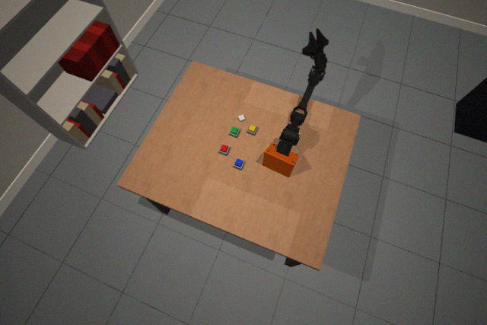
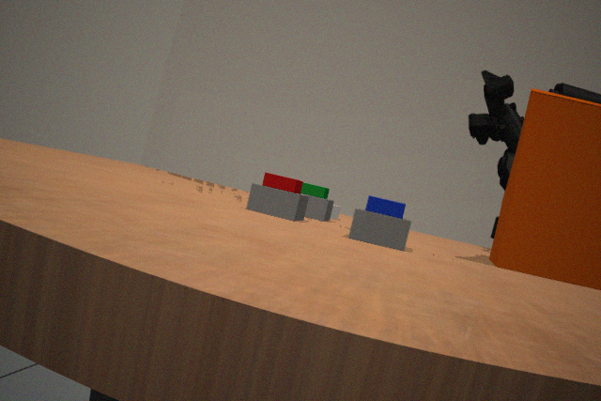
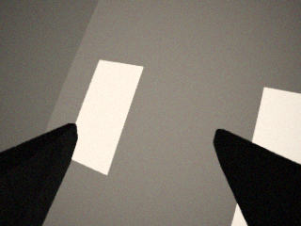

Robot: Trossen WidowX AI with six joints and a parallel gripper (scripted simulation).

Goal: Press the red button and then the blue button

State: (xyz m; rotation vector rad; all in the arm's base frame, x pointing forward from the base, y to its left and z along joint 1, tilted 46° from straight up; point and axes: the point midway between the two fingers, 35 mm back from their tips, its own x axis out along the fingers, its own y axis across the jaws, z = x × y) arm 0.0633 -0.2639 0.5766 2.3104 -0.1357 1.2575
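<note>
The red button lies 670 mm to the left of my gripper tip, 320 mm below it and 240 mm ahead of it. The rest, counted from my gripper tip: white block (450 mm to the left, 340 mm below, 230 mm ahead); yellow button (500 mm to the left, 320 mm below, 150 mm ahead); green button (550 mm to the left, 320 mm below, 230 mm ahead).
</note>
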